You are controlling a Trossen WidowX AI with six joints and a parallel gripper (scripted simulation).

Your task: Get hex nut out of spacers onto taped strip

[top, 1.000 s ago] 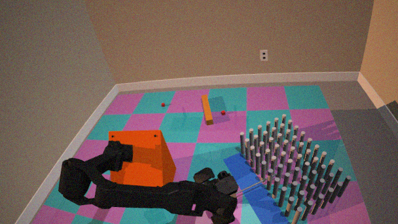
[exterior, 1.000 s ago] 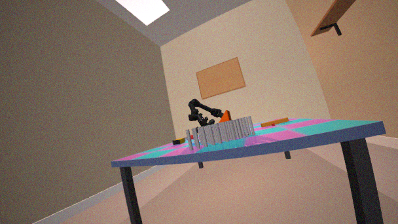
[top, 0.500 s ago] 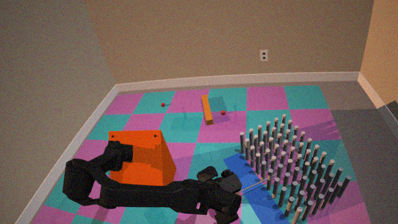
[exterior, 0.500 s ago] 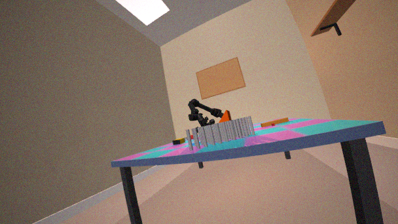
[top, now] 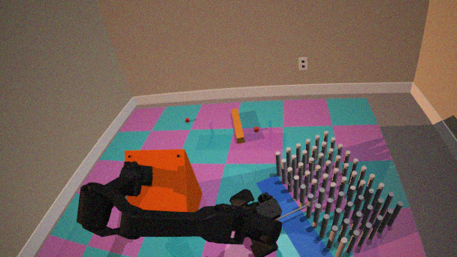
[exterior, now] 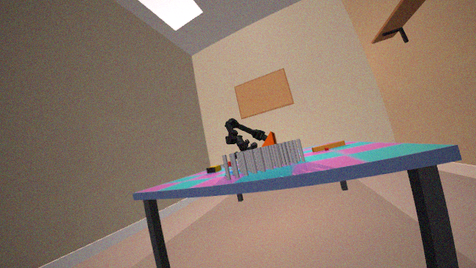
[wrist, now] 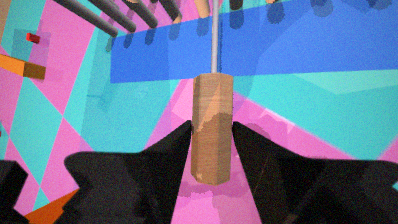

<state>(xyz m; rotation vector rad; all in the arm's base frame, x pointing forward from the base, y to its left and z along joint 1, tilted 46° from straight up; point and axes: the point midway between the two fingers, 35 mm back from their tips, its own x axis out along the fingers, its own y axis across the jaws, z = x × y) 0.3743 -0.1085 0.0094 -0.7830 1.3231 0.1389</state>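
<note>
Right now the blue taped strip is 8 cm ahead of my gripper tip, 5 cm to the left of it and 4 cm below it. Also, from my gripper tip: yellow object: 32 cm to the right, 2 cm below, 1 cm behind; then orange bar: 51 cm to the left, 17 cm behind, 2 cm below; then hook tool: 9 cm ahead, 5 cm to the left.
</note>
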